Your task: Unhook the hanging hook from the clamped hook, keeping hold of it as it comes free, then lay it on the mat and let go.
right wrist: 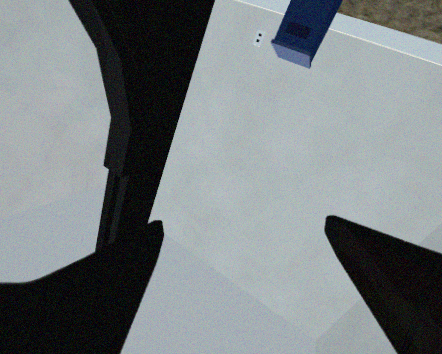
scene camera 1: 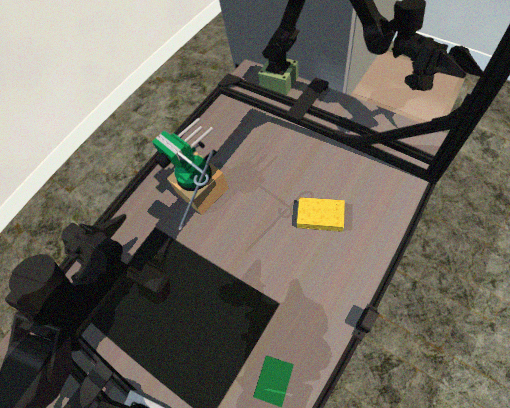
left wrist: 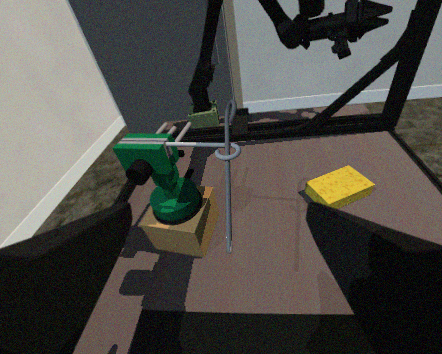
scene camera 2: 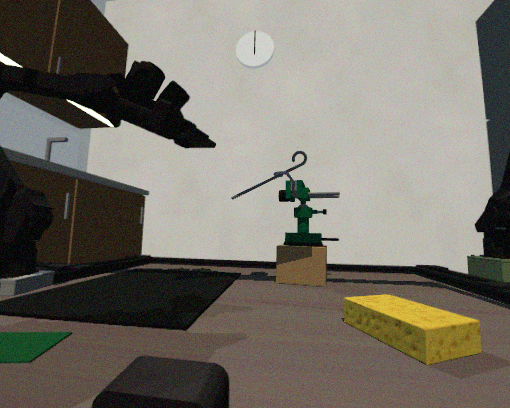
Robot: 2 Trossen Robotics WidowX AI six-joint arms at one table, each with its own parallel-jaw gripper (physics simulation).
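Places are measured from the left arm's base along level axes (x ahead, y left, z up), in centimetres.
Pixels of known places: left gripper, between the fingertips: (scene camera 1: pixel 147 226) (left wrist: pixel 220 211) (scene camera 2: pixel 212 142); right gripper, between the fingertips: (right wrist: pixel 243 225) (scene camera 1: pixel 474 75) (left wrist: pixel 390 15); left arm's base, origin of its link: (scene camera 2: pixel 9 274); right arm's base, origin of its link: (scene camera 1: pixel 278 66) (left wrist: pixel 202 107) (scene camera 2: pixel 503 257).
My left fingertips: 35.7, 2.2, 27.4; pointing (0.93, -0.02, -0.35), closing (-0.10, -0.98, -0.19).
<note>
For each thing: its middle in the pictures, then the offset to it from my left fingertips, as dx, dy, dz. "pt": a spot on its surface instead. Level surfaces: height alone.
- hanging hook, middle of its body: (left wrist: pixel 231 167) (scene camera 1: pixel 195 191) (scene camera 2: pixel 267 174) +11.6, -1.7, -6.7
- clamped hook, a spot on its surface: (left wrist: pixel 195 144) pt +17.3, +2.0, -6.4
- green clamp, middle of its body: (left wrist: pixel 168 168) (scene camera 1: pixel 188 154) (scene camera 2: pixel 308 213) +23.6, +8.3, -13.7
- black mat, height of its surface: dz -29.6
- wooden block, middle of its body: (left wrist: pixel 183 218) (scene camera 2: pixel 302 262) (scene camera 1: pixel 198 183) +22.3, +8.8, -25.8
- yellow sponge, middle of its body: (scene camera 2: pixel 403 321) (left wrist: pixel 338 188) (scene camera 1: pixel 320 214) +24.2, -25.0, -28.5
- green card, middle of its body: (scene camera 1: pixel 273 380) -16.8, -26.4, -30.0
The hanging hook (scene camera 1: pixel 189 206) (scene camera 2: pixel 255 186) (left wrist: pixel 228 200), a thin grey rod with a curled top, hangs tilted in the ring of the clamped hook (left wrist: pixel 195 144), which sticks out of the green clamp (scene camera 1: pixel 188 170) (scene camera 2: pixel 303 215) (left wrist: pixel 172 187). My left gripper (scene camera 1: pixel 145 230) (scene camera 2: pixel 215 145) (left wrist: pixel 220 211) is open and empty, short of the rod. In the left wrist view the rod shows between the spread fingers, its lower end pointing down. The black mat (scene camera 1: pixel 200 320) (scene camera 2: pixel 150 295) lies flat on the table. My right gripper (right wrist: pixel 243 225) (left wrist: pixel 390 15) is open and empty, far from the hooks.
The clamp stands on a wooden block (scene camera 1: pixel 200 197) (scene camera 2: pixel 300 265) (left wrist: pixel 175 240). A yellow sponge (scene camera 1: pixel 321 213) (scene camera 2: pixel 420 325) (left wrist: pixel 341 185) lies on the table. A green card (scene camera 1: pixel 274 381) (scene camera 2: pixel 30 345) lies beside the mat. Dark rails edge the table.
</note>
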